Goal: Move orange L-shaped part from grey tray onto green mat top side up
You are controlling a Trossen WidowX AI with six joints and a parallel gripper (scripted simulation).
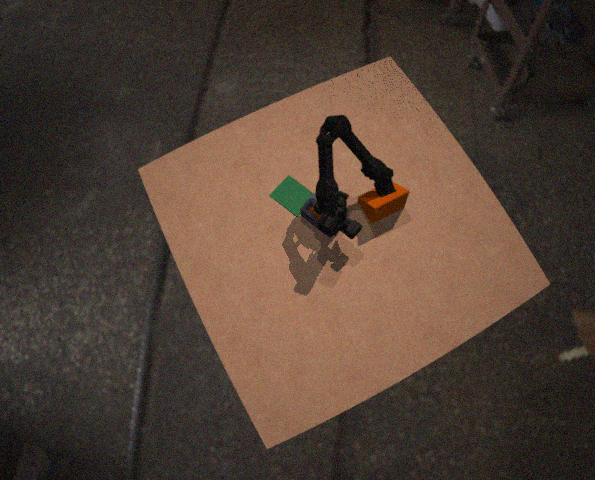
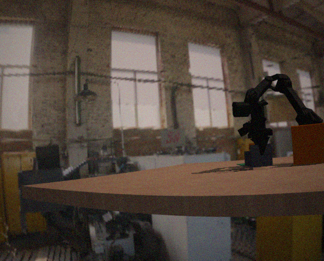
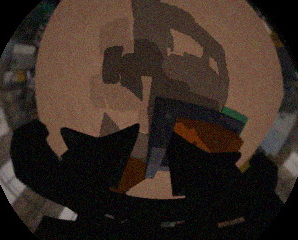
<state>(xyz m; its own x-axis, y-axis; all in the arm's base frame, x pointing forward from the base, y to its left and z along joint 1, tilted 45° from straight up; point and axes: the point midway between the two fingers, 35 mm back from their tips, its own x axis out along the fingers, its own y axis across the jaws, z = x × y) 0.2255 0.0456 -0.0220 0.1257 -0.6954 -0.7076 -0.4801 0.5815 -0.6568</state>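
My gripper tip is 5 cm to the left of the orange L-shaped part and 2 cm short of it. The rest, counted from my gripper tip: green mat 20 cm to the right, 11 cm ahead, 6 cm below.
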